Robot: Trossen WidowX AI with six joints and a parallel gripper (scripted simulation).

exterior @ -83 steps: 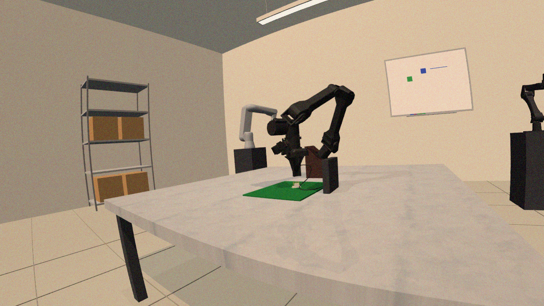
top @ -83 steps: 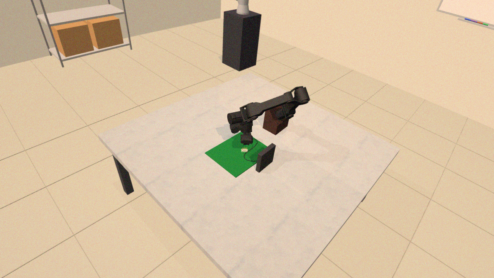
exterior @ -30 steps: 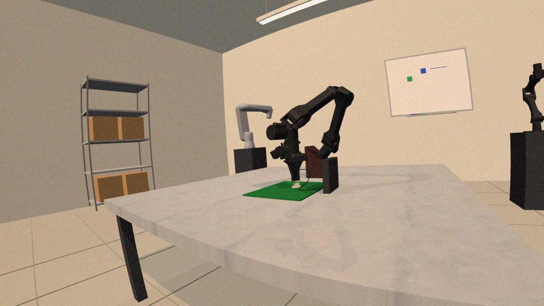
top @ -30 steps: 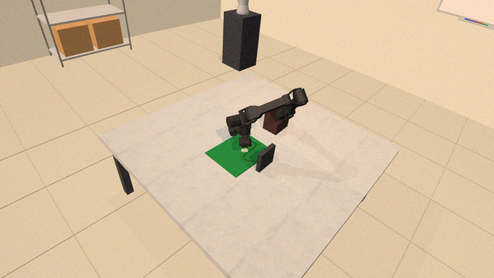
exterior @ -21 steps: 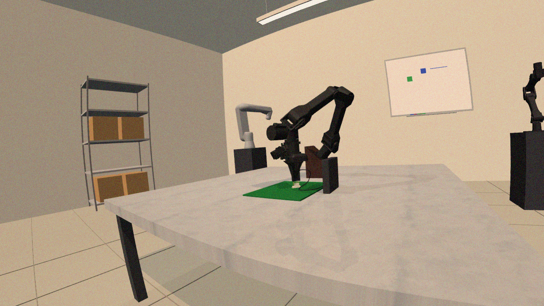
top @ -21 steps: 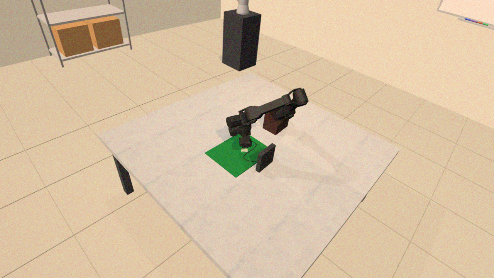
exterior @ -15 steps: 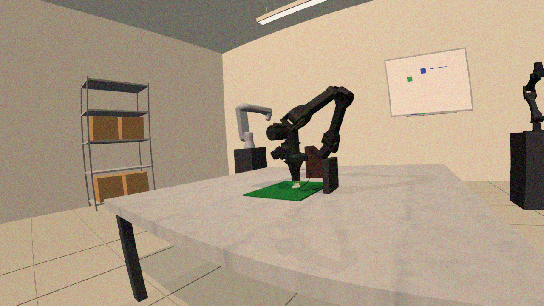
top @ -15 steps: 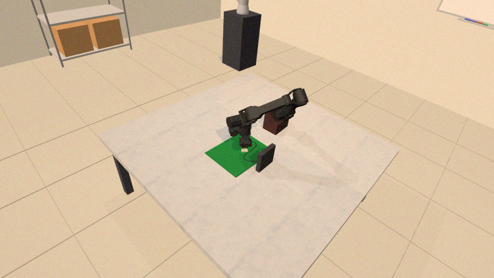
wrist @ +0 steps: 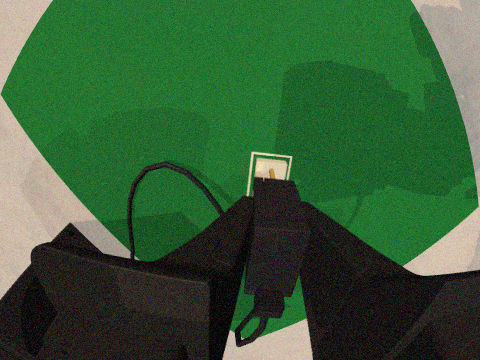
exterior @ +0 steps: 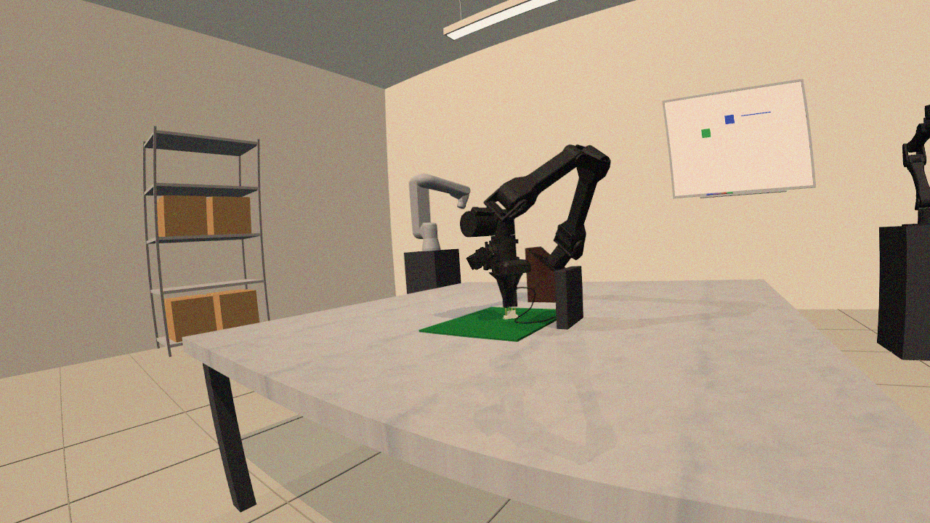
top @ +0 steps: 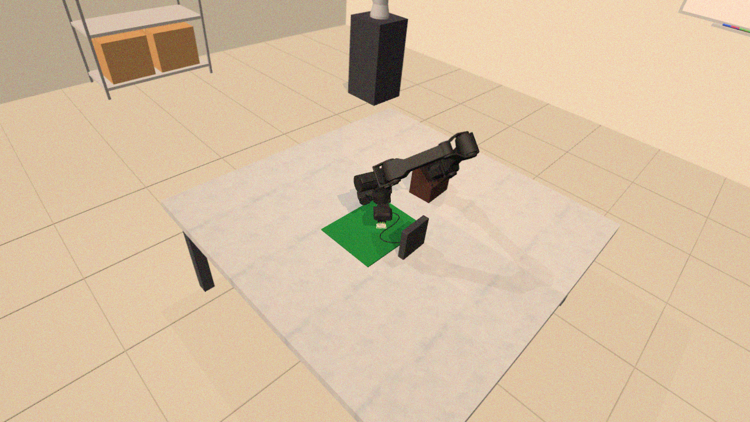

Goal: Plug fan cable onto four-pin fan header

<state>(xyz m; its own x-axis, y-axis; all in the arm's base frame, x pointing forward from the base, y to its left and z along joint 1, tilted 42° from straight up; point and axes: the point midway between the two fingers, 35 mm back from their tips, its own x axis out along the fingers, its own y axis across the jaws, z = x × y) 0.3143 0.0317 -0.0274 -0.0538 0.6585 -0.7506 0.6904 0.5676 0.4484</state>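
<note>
Right now my gripper tip is 10 mm past the four-pin fan header and 40 mm above it. Round my gripper tip: black plug (10 mm behind, 10 mm to the left, 10 mm above); green board (20 mm ahead, 10 mm to the right, 60 mm below); dark fan (150 mm to the left, 20 mm above).
</note>
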